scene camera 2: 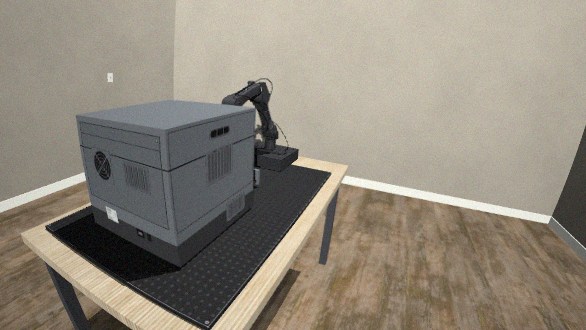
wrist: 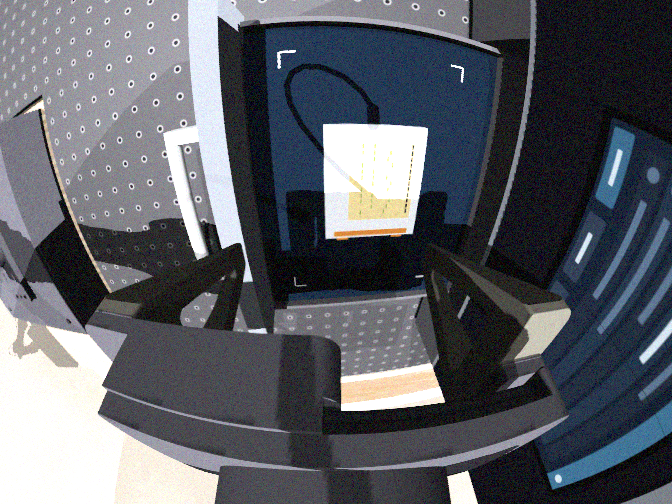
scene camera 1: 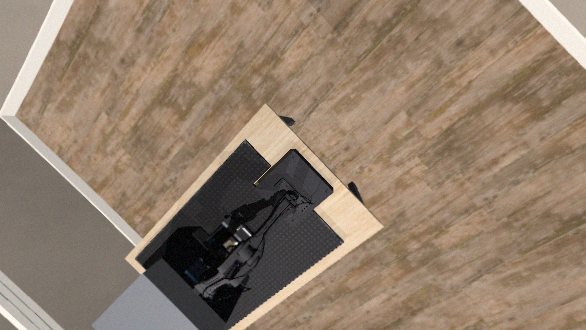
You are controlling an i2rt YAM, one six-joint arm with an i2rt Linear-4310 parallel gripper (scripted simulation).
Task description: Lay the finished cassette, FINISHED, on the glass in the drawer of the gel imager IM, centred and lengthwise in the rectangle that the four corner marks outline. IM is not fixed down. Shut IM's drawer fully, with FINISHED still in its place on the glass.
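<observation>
Grey gel imager IM, seen. Finished cassette, seen. My gripper, seen too.
</observation>
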